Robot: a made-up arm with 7 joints. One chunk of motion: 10 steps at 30 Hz.
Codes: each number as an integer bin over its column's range. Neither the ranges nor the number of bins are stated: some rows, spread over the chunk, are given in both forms.
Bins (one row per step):
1: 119 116 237 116 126 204
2: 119 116 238 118 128 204
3: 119 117 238 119 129 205
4: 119 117 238 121 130 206
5: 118 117 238 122 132 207
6: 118 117 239 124 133 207
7: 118 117 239 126 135 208
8: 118 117 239 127 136 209
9: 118 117 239 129 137 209
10: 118 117 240 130 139 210
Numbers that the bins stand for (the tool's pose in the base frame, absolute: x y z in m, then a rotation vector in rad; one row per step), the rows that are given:
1: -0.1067 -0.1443 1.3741 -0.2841 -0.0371 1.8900
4: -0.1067 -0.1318 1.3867 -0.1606 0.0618 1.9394
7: -0.1192 -0.1318 1.3992 -0.0371 0.1853 1.9888
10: -0.1192 -0.1318 1.4118 0.0618 0.2841 2.0382
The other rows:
2: -0.1067 -0.1443 1.3867 -0.2347 0.0124 1.8900
3: -0.1067 -0.1318 1.3867 -0.2100 0.0371 1.9147
5: -0.1192 -0.1318 1.3867 -0.1359 0.1112 1.9641
6: -0.1192 -0.1318 1.3992 -0.0865 0.1359 1.9641
8: -0.1192 -0.1318 1.3992 -0.0124 0.2100 2.0135
9: -0.1192 -0.1318 1.3992 0.0371 0.2347 2.0135

